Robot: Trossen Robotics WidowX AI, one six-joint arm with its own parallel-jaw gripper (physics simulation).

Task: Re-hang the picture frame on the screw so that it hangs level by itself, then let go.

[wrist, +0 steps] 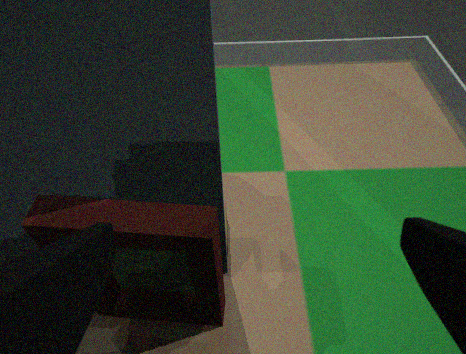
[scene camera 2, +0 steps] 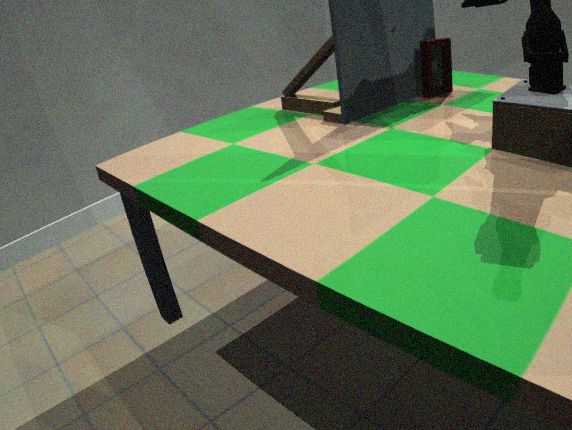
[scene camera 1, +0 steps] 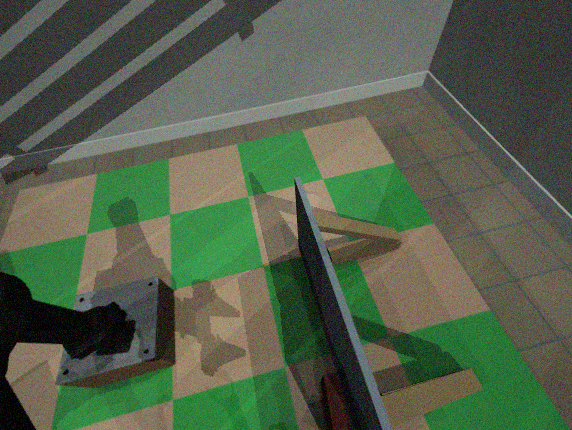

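Where they show: gripper, fingertip midpoint: (wrist: 257, 233) (scene camera 2: 468, 6); arm's base, origin of the base link: (scene camera 2: 547, 89) (scene camera 1: 117, 337).
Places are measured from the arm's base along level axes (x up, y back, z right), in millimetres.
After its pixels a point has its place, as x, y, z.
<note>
The picture frame, dark red with a dark green centre (scene camera 1: 334, 405) @(56, -433, 169) (scene camera 2: 436, 67) @(-32, -447, 197) (wrist: 165, 217) @(56, -438, 216), is upright in front of the grey upright panel (scene camera 1: 325, 295) (scene camera 2: 385, 55) (wrist: 100, 90). Its lower edge is at or close to the table; whether it touches cannot be told. In the wrist view its top edge looks slightly tilted. The screw does not show in these views. My gripper (wrist: 257, 233) @(156, -371, 278) is open and empty. Its left finger overlaps the left part of the frame in the wrist view; its right finger is far to the right, past the panel's edge. Contact cannot be told.
Wooden braces (scene camera 1: 360, 227) @(32, -568, -176) (scene camera 2: 310, 105) @(-90, -578, -198) stand behind the panel. The arm's base block (scene camera 1: 165, 320) @(-55, -76, -39) (scene camera 2: 530, 127) @(-53, 20, -124) is on the panel's front side, on the green and tan checkered table (scene camera 1: 215, 245) @(-113, -172, -259) (scene camera 2: 280, 220) @(-113, -139, -598) (wrist: 345, 115) @(-113, -767, 399). Dark shadows cross the panel and table.
</note>
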